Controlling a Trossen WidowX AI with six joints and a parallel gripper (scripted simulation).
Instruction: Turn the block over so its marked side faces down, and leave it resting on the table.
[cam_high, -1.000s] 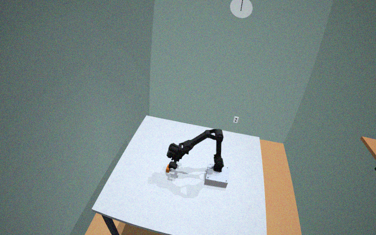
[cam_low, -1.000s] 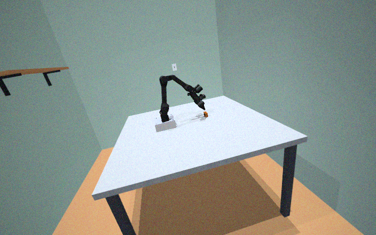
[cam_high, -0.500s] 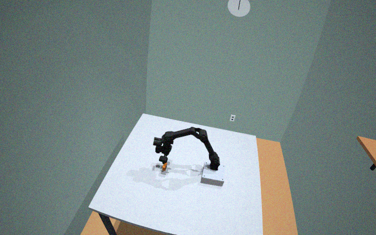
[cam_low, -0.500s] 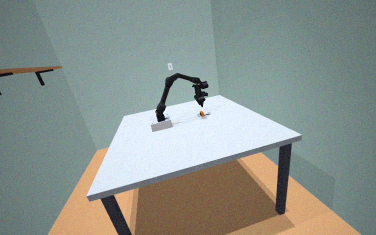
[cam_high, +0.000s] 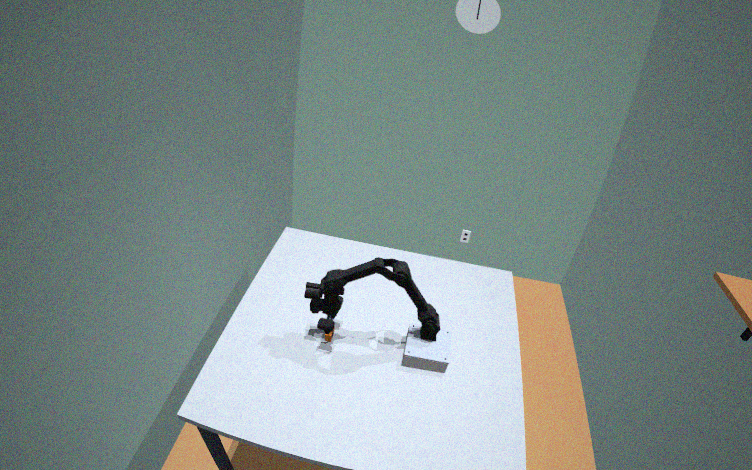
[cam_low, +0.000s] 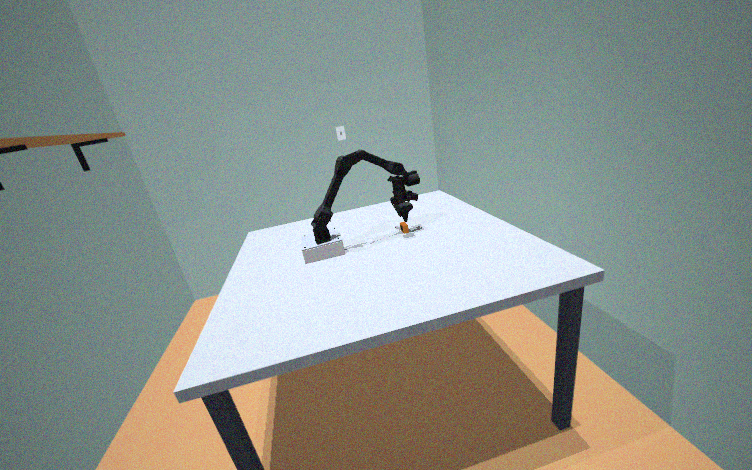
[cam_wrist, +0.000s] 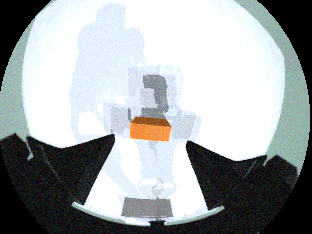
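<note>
Now: gripper tip 4 cm above the block and 1 cm past it.
</note>
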